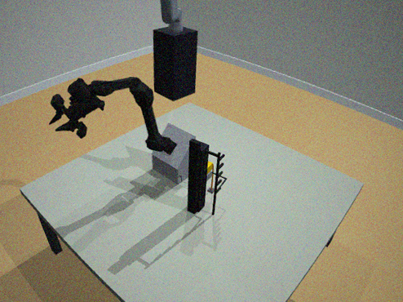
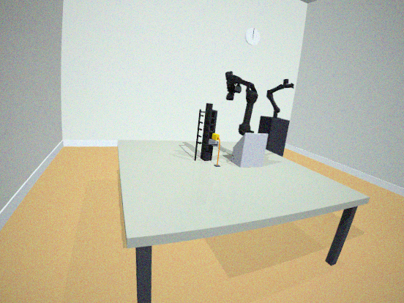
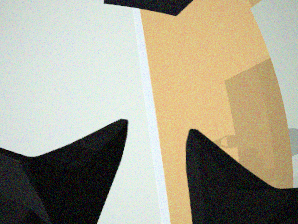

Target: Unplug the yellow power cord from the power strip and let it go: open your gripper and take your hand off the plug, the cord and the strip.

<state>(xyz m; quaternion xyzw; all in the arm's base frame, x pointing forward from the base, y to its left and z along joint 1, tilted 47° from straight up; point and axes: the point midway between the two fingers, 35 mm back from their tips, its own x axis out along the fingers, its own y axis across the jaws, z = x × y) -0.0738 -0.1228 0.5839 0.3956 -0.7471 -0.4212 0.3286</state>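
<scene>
Now: gripper tip 51 cm to the right of the yellow plug, 34 cm short of it and 27 cm above it. Round my gripper tip: thin black rack (47 cm to the left, 43 cm ahead, 29 cm below).
</scene>
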